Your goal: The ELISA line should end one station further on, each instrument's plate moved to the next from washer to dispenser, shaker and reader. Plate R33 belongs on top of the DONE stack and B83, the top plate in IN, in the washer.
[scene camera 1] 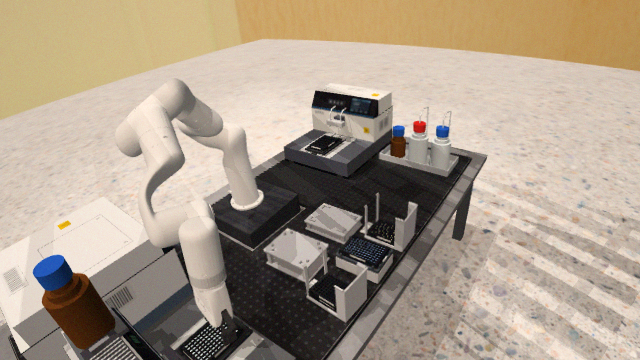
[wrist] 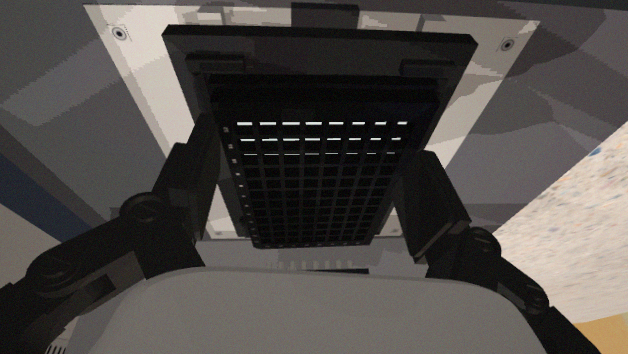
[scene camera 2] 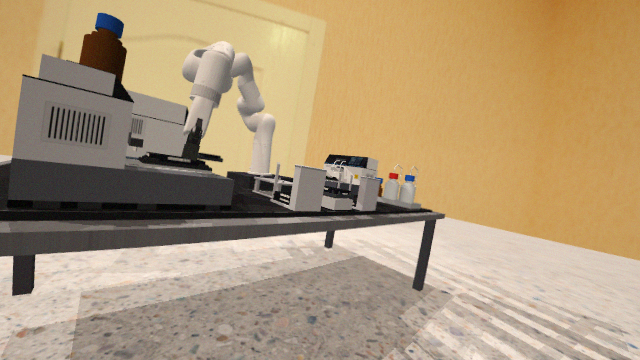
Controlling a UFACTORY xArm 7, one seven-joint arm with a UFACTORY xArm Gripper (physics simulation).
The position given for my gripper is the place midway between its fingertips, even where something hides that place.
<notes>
In view: my gripper [scene camera 1: 220, 329] and a plate with blue wells [scene camera 1: 368, 252].
My gripper is seen too in the wrist view [wrist: 317, 158] and in scene camera 2 [scene camera 2: 188, 159]. The wrist view misses the plate with blue wells: it is out of frame.
</notes>
